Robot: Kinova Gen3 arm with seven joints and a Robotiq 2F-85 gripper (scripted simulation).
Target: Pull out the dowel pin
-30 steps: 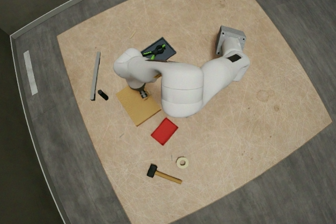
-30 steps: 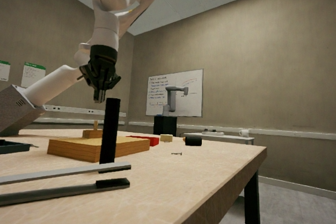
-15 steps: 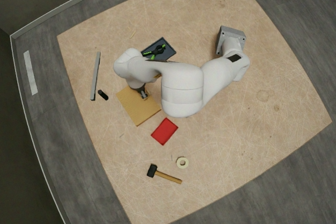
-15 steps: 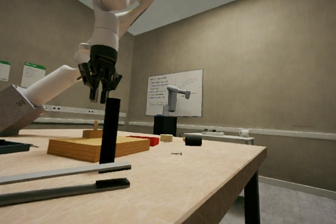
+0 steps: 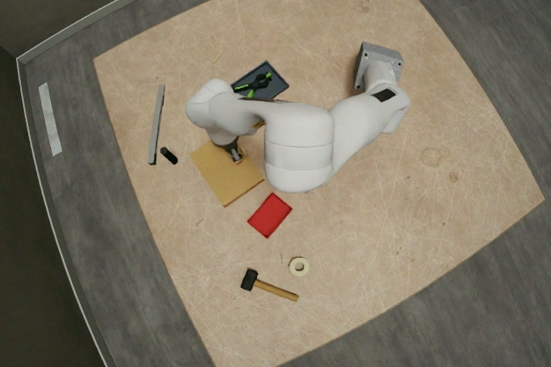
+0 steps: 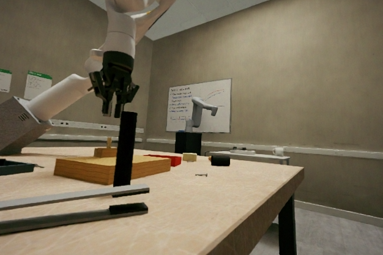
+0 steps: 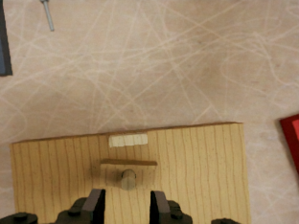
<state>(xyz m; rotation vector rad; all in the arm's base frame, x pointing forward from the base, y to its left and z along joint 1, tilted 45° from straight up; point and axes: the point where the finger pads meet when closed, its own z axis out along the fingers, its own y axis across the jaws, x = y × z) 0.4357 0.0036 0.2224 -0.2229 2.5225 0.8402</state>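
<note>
The dowel pin lies 90 mm below my hand. The rest, counted from my hand: wooden bench board: 40 mm ahead, 20 mm to the left, 120 mm below; then small wooden block: 110 mm below; then red block: 70 mm behind, 190 mm to the left, 140 mm below.
</note>
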